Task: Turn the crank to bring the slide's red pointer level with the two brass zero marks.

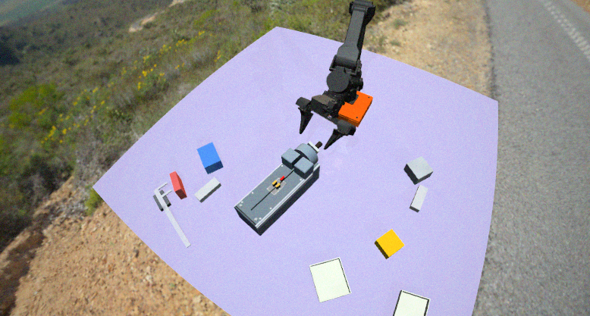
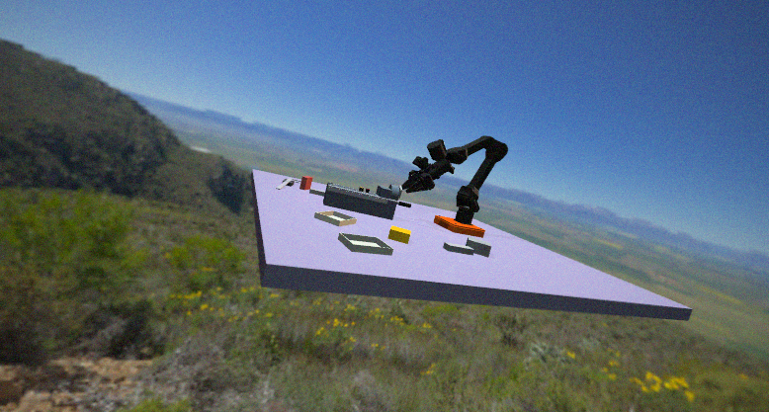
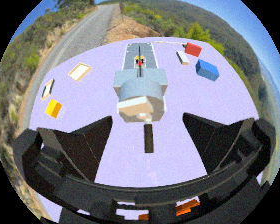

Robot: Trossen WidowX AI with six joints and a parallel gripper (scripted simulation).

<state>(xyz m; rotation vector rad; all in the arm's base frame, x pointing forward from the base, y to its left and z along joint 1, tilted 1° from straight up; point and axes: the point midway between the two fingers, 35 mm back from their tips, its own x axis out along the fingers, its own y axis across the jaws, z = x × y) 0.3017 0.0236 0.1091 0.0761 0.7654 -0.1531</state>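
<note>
My gripper tip is now 50 mm above the dark crank handle and 20 mm past it. Round my gripper tip: red pointer: 140 mm ahead, 30 mm below, 20 mm to the right; then yellow block: 330 mm to the left, 130 mm ahead, 100 mm below; then blue block: 300 mm to the right, 170 mm ahead, 90 mm below.
</note>
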